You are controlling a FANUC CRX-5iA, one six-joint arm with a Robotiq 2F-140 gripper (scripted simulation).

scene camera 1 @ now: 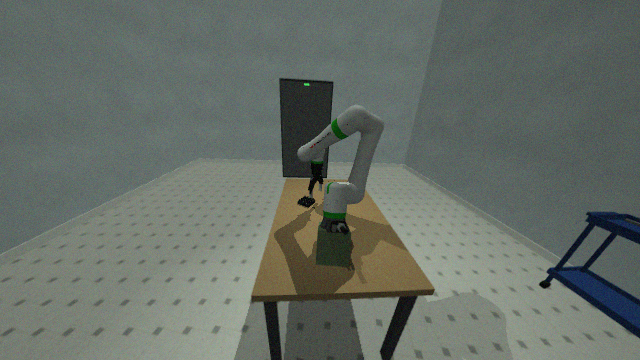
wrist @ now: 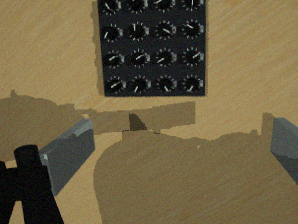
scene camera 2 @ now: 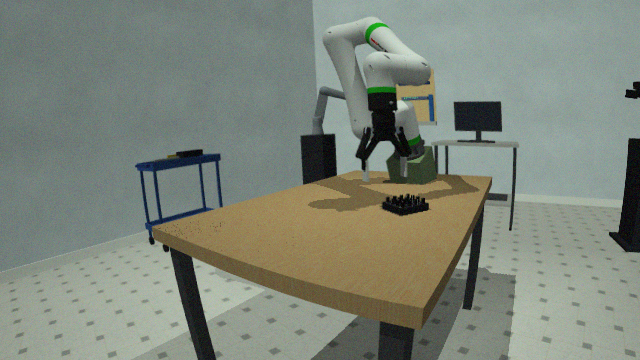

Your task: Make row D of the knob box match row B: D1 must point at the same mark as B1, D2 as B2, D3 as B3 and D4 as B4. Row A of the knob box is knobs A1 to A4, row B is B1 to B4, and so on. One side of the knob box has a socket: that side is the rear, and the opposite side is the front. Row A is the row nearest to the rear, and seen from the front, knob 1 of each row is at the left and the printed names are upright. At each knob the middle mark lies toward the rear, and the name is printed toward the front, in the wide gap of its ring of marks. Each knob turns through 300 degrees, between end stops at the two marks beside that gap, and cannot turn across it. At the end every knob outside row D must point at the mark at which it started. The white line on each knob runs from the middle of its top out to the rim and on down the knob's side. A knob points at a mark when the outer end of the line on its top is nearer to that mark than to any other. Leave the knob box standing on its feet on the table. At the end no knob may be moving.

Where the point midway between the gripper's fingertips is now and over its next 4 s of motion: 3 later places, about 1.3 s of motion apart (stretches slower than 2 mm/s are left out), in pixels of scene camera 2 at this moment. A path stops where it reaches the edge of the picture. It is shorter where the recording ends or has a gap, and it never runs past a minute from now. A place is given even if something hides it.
My gripper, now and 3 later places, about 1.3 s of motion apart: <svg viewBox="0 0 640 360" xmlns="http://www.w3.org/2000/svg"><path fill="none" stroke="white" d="M385 178L397 184L397 197L397 202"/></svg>
